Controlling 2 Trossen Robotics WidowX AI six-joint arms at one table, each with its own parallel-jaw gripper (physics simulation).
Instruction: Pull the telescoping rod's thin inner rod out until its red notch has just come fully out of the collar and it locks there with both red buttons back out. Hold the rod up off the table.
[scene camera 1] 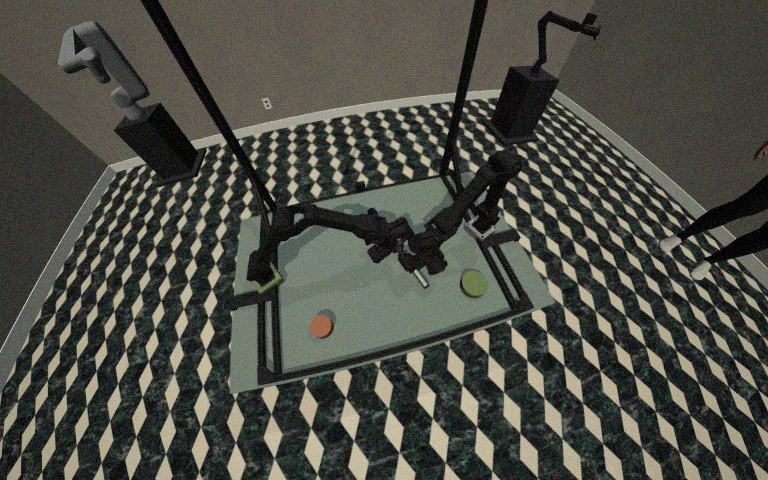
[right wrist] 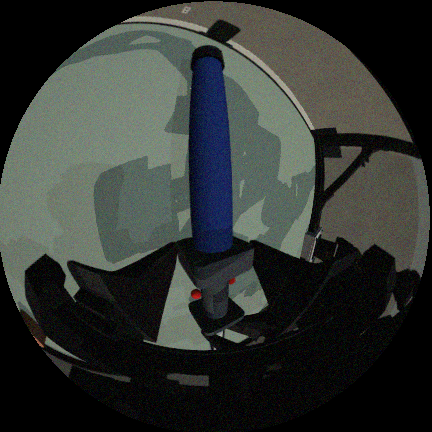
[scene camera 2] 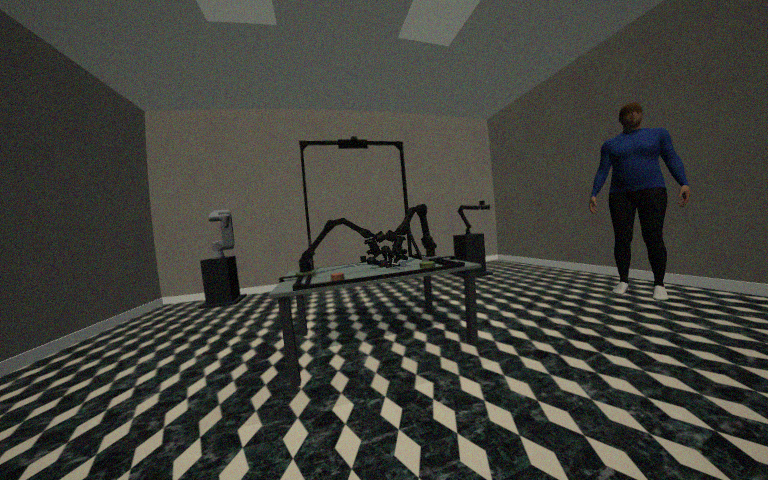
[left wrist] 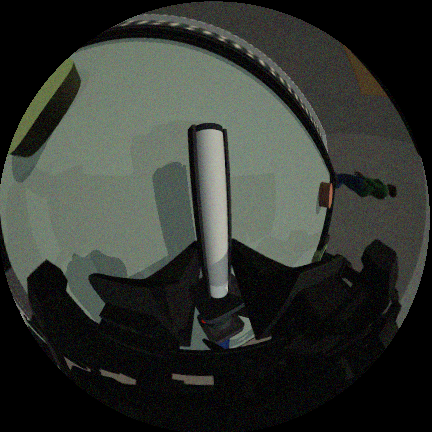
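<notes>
The telescoping rod's white inner rod [scene camera 1: 420,279] [left wrist: 212,200] has dark strips along both sides and a black end. Its blue tube [right wrist: 211,150] ends in a black cap. Between them is the dark collar [left wrist: 220,320] [right wrist: 215,300]; both red buttons stand out in the right wrist view. The red notch does not show. My left gripper [scene camera 1: 417,268] [left wrist: 213,244] is shut on the white inner rod near the collar. My right gripper [scene camera 1: 390,243] [right wrist: 212,246] is shut on the collar's wide flange next to the blue tube. The rod's height off the table is unclear.
A green disc [scene camera 1: 474,283] [scene camera 2: 426,264] [left wrist: 45,112] lies to the right of the rod in scene camera 1. An orange disc [scene camera 1: 321,326] [scene camera 2: 337,276] [left wrist: 326,195] lies at the lower left of the table. Both wrists stand close together around the collar.
</notes>
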